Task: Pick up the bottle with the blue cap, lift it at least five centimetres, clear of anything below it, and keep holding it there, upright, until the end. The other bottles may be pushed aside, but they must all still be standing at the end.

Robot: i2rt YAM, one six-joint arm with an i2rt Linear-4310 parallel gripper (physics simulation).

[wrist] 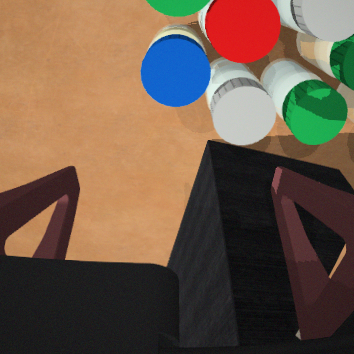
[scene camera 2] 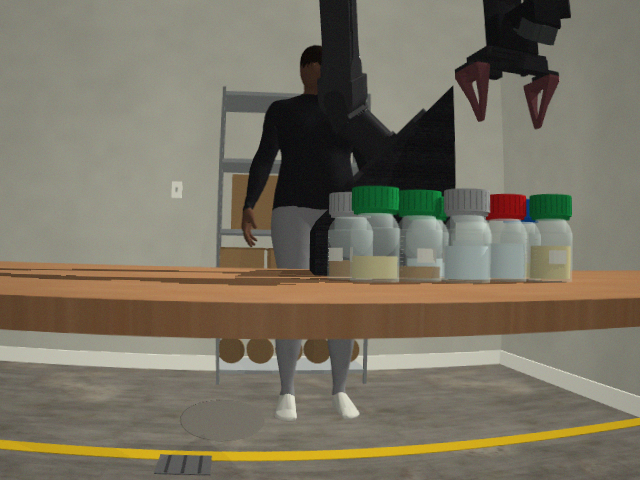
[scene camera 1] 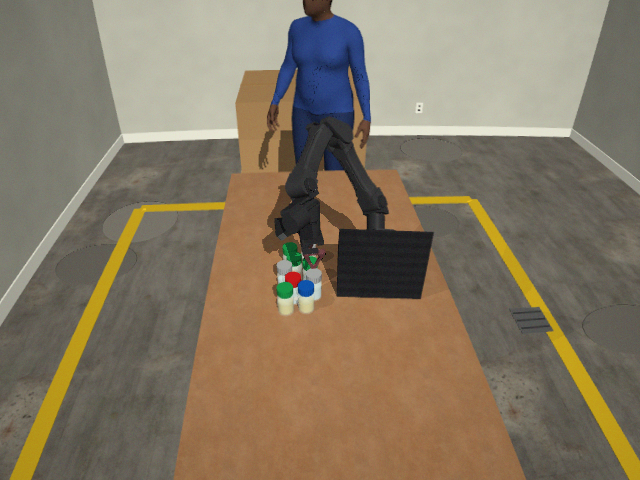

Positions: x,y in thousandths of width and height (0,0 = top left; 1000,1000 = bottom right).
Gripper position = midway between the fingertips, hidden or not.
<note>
In view: the gripper (scene camera 2: 798,259) and a grey-capped bottle (scene camera 2: 532,424).
The gripper is seen too in the wrist view (wrist: 496,501).
</note>
